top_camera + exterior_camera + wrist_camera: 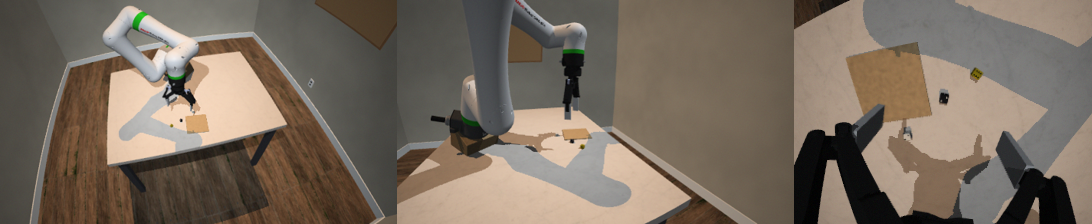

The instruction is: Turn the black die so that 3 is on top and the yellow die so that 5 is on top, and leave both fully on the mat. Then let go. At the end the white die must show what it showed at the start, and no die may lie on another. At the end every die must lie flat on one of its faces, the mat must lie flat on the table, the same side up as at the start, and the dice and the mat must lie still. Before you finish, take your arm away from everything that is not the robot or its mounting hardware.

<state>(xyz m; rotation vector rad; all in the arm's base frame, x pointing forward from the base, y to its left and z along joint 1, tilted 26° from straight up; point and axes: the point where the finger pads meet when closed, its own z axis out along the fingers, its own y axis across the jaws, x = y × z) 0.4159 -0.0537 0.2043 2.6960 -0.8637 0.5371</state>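
Right now my hand is 140 mm above the black die. Also, from my hand: tan mat: 150 mm below, 90 mm to the left, 60 mm ahead; then white die: 140 mm below, 100 mm to the left, 40 mm behind; then yellow die: 140 mm below, 70 mm to the right, 20 mm ahead.
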